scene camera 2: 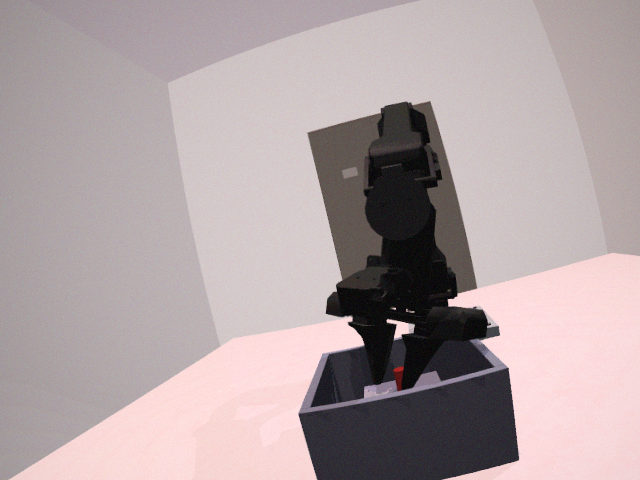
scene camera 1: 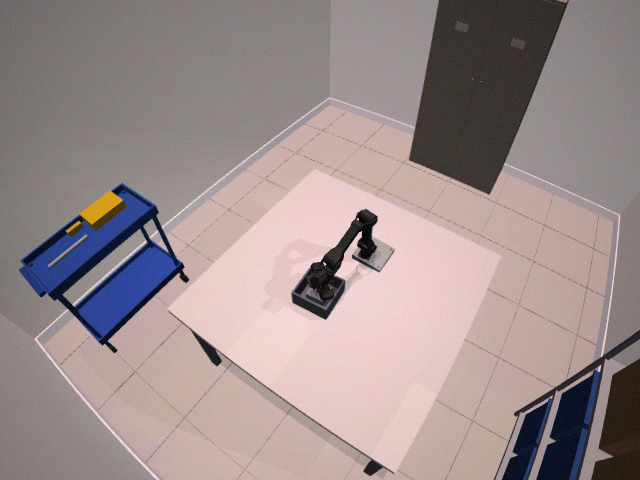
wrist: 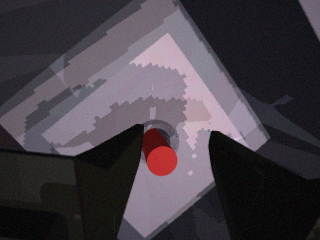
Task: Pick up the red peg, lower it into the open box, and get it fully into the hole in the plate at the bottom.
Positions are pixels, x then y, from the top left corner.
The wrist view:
my gripper: 176, 135
red peg: 161, 159
dark grey box: 254, 65
